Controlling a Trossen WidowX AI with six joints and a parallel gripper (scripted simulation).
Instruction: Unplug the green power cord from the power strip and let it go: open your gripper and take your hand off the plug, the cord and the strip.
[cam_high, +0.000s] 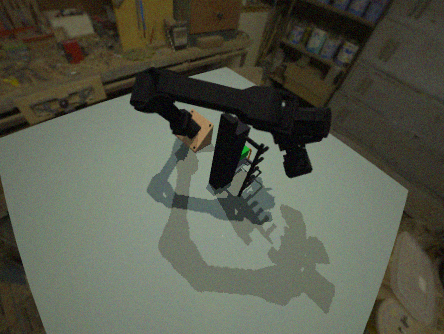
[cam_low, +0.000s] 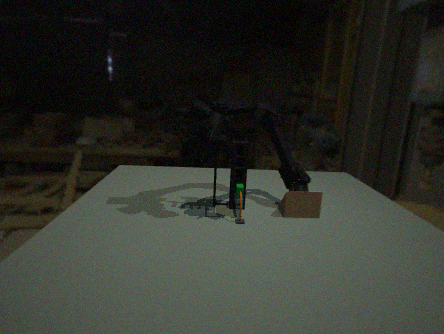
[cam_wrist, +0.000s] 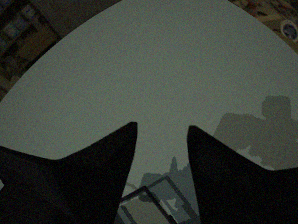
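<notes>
Right now the green plug is 15 cm behind my gripper tip, 7 cm to the right of it and 9 cm below it.
</notes>
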